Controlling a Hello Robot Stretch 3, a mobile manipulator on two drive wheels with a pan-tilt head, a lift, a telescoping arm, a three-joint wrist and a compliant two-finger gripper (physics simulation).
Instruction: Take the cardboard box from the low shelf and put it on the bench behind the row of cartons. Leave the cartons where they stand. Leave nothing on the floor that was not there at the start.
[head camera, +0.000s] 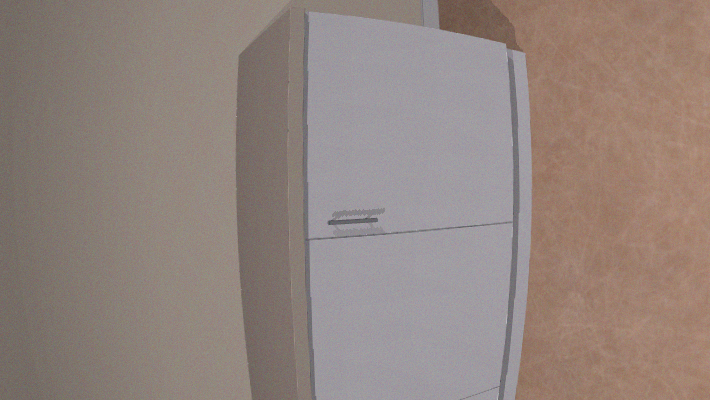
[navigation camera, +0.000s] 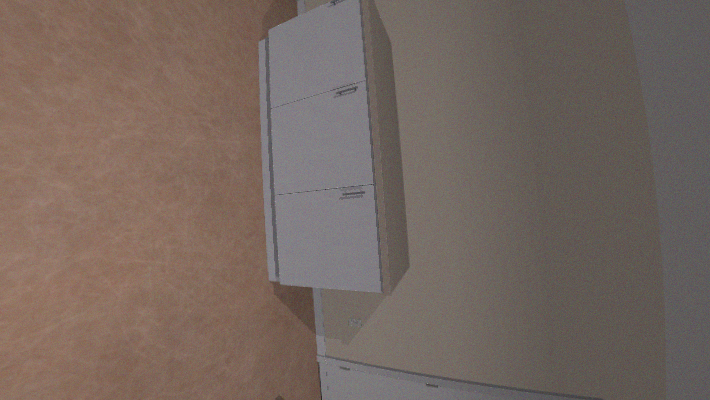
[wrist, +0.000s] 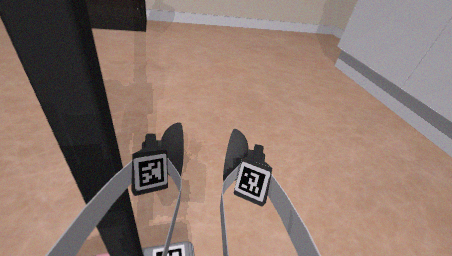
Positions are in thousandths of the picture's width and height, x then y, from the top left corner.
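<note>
There's a tall grey-white cabinet (head camera: 540, 426) here, and the navigation camera view has the tall grey-white cabinet (navigation camera: 473, 546) too. The wrist view also shows the tall grey-white cabinet (wrist: 871, 225), and the gripper (wrist: 455, 564) can be seen as well.
</note>
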